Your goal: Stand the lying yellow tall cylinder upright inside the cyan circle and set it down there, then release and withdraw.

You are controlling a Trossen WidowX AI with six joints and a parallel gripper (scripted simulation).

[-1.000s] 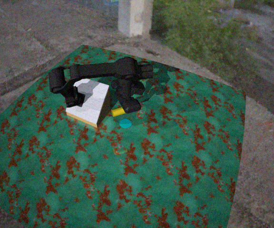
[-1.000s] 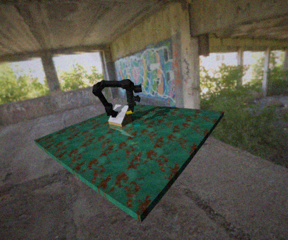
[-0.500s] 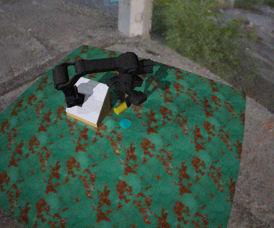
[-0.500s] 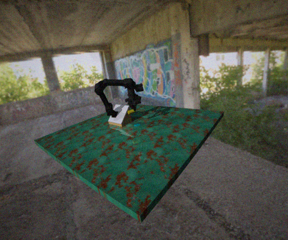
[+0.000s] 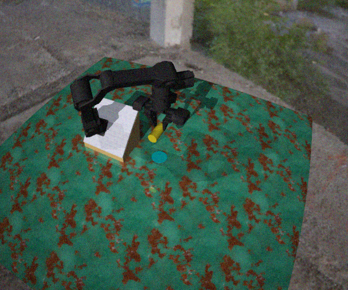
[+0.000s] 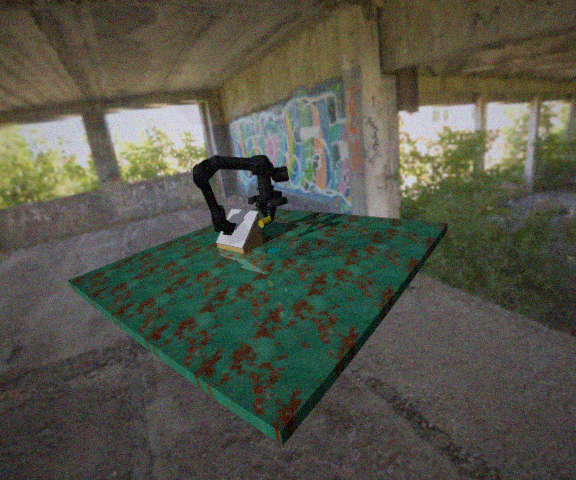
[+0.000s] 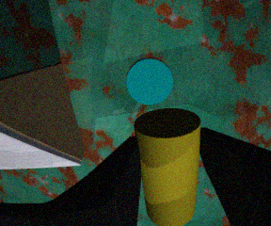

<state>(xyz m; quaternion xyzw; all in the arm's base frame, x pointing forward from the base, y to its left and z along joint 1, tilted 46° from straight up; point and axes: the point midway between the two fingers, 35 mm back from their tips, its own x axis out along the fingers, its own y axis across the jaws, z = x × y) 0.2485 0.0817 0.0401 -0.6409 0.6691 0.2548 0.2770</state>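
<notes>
My gripper tip is now 140 mm above the cyan circle. Also, from my gripper tip: yellow tall cylinder: 20 mm to the right.
</notes>
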